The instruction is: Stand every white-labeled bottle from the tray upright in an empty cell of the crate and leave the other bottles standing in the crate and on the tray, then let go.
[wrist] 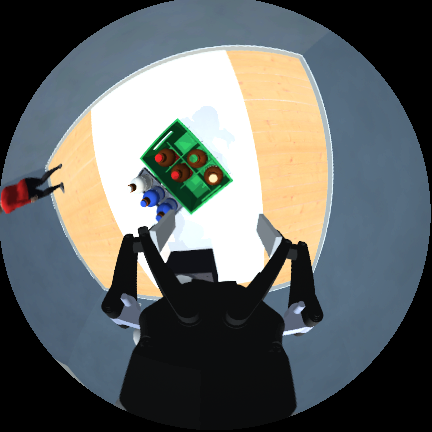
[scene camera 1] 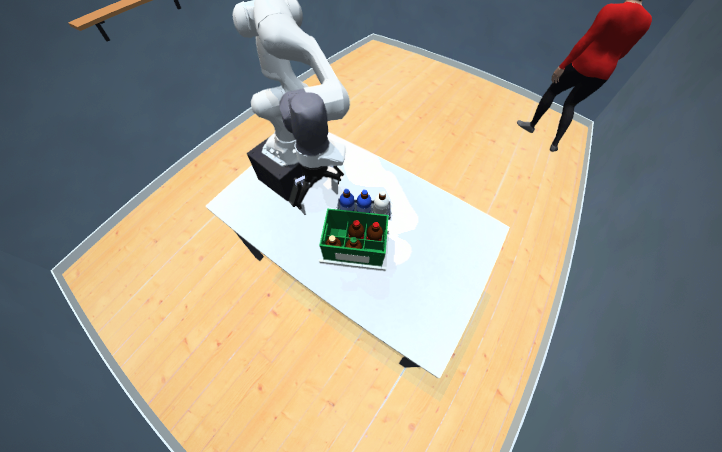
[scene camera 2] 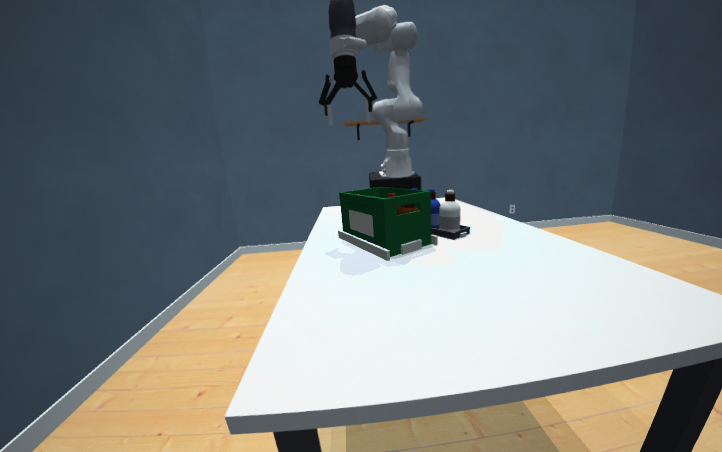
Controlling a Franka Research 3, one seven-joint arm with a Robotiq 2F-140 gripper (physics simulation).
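Note:
One white bottle (scene camera 1: 382,202) (scene camera 2: 450,214) (wrist: 140,183) and two blue bottles (scene camera 1: 346,200) (wrist: 152,196) stand in a row on the dark tray (scene camera 2: 453,233). The green crate (scene camera 1: 326,253) (scene camera 2: 407,230) has six cells. Its tray-side row holds two red-capped brown bottles (scene camera 1: 355,229) (wrist: 179,173); its other row holds a green-capped bottle (wrist: 197,158) and a cream-capped bottle (wrist: 213,176). One cell in each row, at opposite ends, is empty. My gripper (scene camera 1: 319,198) (scene camera 2: 349,116) (wrist: 215,220) is open and empty, high above the table, pointing down. The crate wall hides most bottles in scene camera 2.
The crate stands between low grey strips (scene camera 2: 363,246) on the white table (scene camera 1: 452,255) (scene camera 2: 468,319), close beside the tray. The black robot base (scene camera 1: 270,173) (scene camera 2: 394,180) is at the table's back end. A person in red (scene camera 1: 607,42) (wrist: 15,196) stands beyond the table.

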